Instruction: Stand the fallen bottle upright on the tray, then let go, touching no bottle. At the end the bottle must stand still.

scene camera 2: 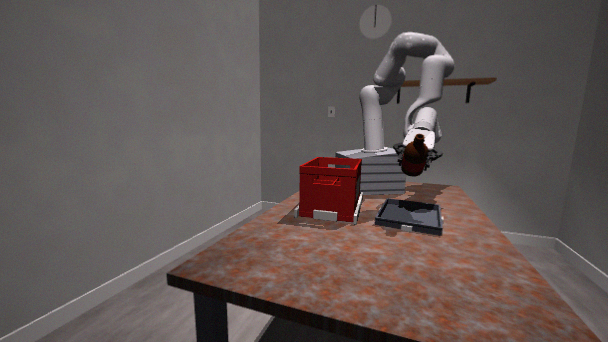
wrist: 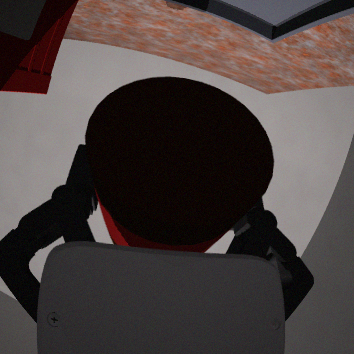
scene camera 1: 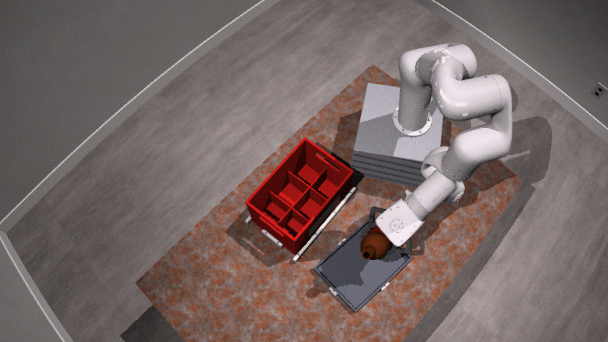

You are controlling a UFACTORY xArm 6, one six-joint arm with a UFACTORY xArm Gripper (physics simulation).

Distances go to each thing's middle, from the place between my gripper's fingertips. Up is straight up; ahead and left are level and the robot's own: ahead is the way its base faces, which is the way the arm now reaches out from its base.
The brown bottle (scene camera 2: pixel 415 155) is 10 mm behind my hand, 10 mm to the left of it and 30 mm above it. From my hand the other things lie so: dark grey tray (scene camera 1: pixel 355 278): 10 mm ahead, 180 mm below.
